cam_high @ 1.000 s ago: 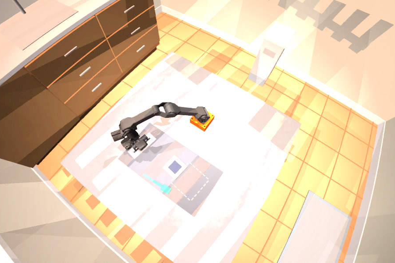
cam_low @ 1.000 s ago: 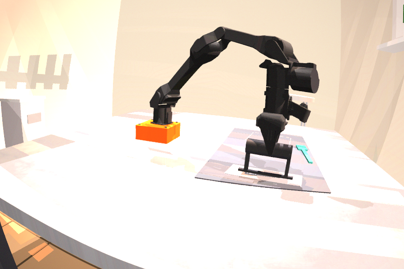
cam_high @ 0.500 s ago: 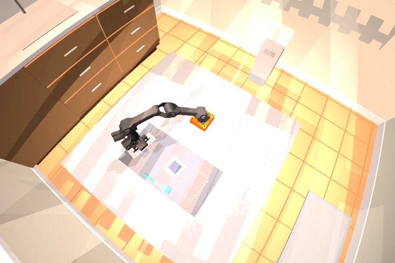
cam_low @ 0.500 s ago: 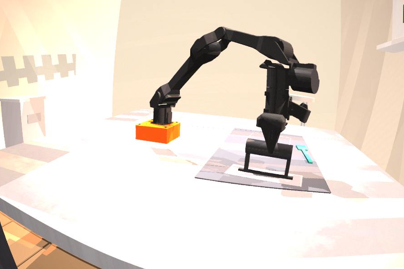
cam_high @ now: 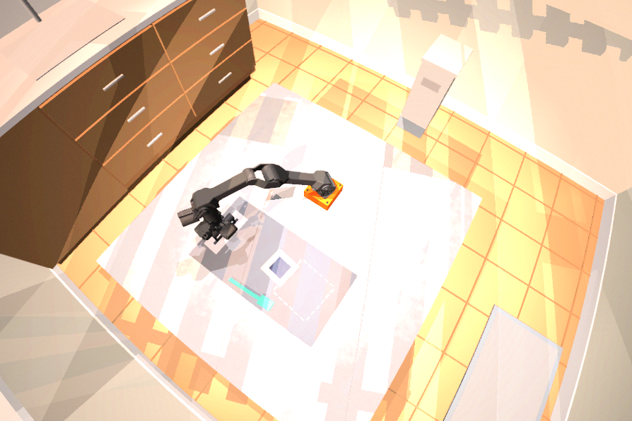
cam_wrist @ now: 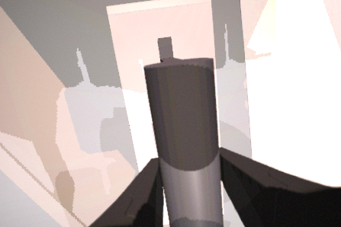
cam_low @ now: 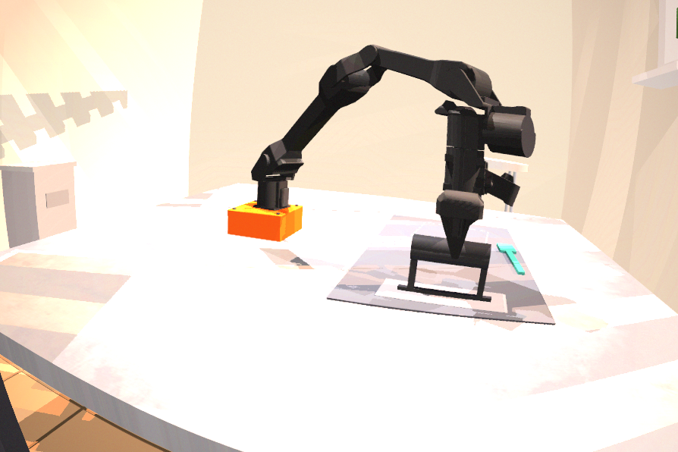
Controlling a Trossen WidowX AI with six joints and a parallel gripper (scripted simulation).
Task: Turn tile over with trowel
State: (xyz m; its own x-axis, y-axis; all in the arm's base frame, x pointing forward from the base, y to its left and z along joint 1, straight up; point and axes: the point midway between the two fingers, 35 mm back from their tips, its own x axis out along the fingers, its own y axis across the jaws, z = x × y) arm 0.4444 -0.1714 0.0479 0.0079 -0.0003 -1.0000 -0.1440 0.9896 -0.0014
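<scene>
Right now the grey trowel is 10 mm ahead of my gripper tip and 30 mm below it. Also, from my gripper tip: teal trowel: 80 mm ahead, 300 mm to the left, 60 mm below; white tile: 70 mm behind, 280 mm to the left, 60 mm below; grey mat: 50 mm behind, 250 mm to the left, 90 mm below.
</scene>
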